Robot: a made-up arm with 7 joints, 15 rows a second.
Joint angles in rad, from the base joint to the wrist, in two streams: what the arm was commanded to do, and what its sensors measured. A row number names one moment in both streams.
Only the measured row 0 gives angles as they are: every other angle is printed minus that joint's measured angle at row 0.
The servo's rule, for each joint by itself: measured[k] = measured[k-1] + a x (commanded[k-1-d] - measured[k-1]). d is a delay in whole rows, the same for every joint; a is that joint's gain. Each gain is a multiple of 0.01, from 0.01 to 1. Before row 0 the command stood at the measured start. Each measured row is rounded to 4 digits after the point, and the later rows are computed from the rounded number. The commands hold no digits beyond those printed.
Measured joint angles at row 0:
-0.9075 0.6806 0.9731 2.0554 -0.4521 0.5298 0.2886
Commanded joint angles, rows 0 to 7:
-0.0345 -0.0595 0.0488 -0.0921 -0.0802 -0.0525 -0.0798
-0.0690 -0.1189 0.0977 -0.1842 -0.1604 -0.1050 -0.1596
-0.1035 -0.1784 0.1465 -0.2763 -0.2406 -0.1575 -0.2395
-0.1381 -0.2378 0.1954 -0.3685 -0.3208 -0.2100 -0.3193
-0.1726 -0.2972 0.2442 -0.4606 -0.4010 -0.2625 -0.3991
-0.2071 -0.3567 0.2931 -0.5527 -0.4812 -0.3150 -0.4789
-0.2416 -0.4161 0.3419 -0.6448 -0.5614 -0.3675 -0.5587
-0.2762 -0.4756 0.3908 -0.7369 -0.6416 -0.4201 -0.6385
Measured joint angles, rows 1 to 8:
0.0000 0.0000 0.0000 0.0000 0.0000 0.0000 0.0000
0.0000 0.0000 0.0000 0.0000 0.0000 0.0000 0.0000
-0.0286 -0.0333 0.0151 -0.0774 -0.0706 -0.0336 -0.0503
-0.0621 -0.0812 0.0407 -0.1671 -0.1496 -0.0793 -0.1192
-0.0965 -0.1356 0.0735 -0.2588 -0.2297 -0.1293 -0.1950
-0.1310 -0.1928 0.1113 -0.3509 -0.3099 -0.1809 -0.2733
-0.1655 -0.2513 0.1525 -0.4430 -0.3901 -0.2331 -0.3526
-0.2000 -0.3103 0.1961 -0.5351 -0.4703 -0.2855 -0.4322
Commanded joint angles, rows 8 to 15:
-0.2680 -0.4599 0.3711 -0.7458 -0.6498 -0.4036 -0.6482
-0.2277 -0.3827 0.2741 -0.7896 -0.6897 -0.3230 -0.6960
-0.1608 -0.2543 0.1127 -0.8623 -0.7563 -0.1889 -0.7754
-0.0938 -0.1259 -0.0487 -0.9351 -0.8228 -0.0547 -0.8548
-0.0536 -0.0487 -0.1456 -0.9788 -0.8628 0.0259 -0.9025
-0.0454 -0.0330 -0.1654 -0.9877 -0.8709 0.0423 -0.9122
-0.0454 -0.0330 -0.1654 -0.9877 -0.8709 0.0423 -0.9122
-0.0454 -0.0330 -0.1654 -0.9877 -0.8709 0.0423 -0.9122
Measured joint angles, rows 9 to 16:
-0.2345 -0.3695 0.2413 -0.6272 -0.5505 -0.3380 -0.5119
-0.2691 -0.4289 0.2876 -0.7193 -0.6307 -0.3905 -0.5917
-0.2682 -0.4463 0.3135 -0.7416 -0.6475 -0.3989 -0.6273
-0.2346 -0.4107 0.3013 -0.7819 -0.6846 -0.3503 -0.6706
-0.1733 -0.3231 0.2428 -0.8494 -0.7477 -0.2470 -0.7366
-0.1073 -0.2127 0.1524 -0.9214 -0.8138 -0.1239 -0.8111
-0.0627 -0.1209 0.0600 -0.9696 -0.8569 -0.0280 -0.8687
-0.0483 -0.0717 -0.0099 -0.9848 -0.8692 0.0170 -0.8961

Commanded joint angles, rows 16 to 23:
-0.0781 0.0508 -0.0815 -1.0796 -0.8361 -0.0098 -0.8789
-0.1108 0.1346 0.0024 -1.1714 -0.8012 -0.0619 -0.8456
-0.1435 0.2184 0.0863 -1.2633 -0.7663 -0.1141 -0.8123
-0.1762 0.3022 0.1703 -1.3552 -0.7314 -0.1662 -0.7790
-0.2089 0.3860 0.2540 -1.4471 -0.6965 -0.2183 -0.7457
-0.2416 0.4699 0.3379 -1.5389 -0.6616 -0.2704 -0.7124
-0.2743 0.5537 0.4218 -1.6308 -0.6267 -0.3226 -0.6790
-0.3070 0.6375 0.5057 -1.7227 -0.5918 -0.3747 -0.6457
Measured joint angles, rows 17 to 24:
-0.0459 -0.0500 -0.0581 -0.9872 -0.8707 0.0332 -0.9062
-0.0455 -0.0405 -0.0914 -0.9876 -0.8709 0.0390 -0.9100
-0.0726 0.0106 -0.0883 -1.0649 -0.8403 0.0078 -0.8904
-0.1043 0.0800 -0.0602 -1.1544 -0.8059 -0.0368 -0.8622
-0.1368 0.1575 -0.0148 -1.2459 -0.7711 -0.0863 -0.8308
-0.1695 0.2385 0.0426 -1.3377 -0.7362 -0.1374 -0.7982
-0.2022 0.3211 0.1081 -1.4296 -0.7013 -0.1892 -0.7651
-0.2349 0.4044 0.1793 -1.5214 -0.6664 -0.2412 -0.7319

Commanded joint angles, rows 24 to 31:
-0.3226 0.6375 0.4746 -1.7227 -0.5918 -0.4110 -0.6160
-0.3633 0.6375 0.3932 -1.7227 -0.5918 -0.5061 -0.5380
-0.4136 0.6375 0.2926 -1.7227 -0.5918 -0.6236 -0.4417
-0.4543 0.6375 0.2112 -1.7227 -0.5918 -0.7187 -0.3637
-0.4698 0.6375 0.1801 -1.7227 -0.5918 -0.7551 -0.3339
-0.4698 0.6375 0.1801 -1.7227 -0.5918 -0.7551 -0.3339
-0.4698 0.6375 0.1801 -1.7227 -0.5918 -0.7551 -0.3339
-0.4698 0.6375 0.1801 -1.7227 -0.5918 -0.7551 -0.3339
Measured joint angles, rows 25 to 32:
-0.2676 0.4880 0.2545 -1.6133 -0.6315 -0.2933 -0.6986
-0.3003 0.5717 0.3324 -1.7052 -0.5966 -0.3454 -0.6653
-0.3188 0.6085 0.3765 -1.7199 -0.5924 -0.3874 -0.6342
-0.3557 0.6247 0.3817 -1.7223 -0.5919 -0.4634 -0.5736
-0.4038 0.6319 0.3541 -1.7226 -0.5918 -0.5659 -0.4905
-0.4457 0.6350 0.3098 -1.7227 -0.5918 -0.6637 -0.4106
-0.4657 0.6364 0.2696 -1.7227 -0.5918 -0.7222 -0.3623
-0.4691 0.6370 0.2419 -1.7227 -0.5918 -0.7433 -0.3444

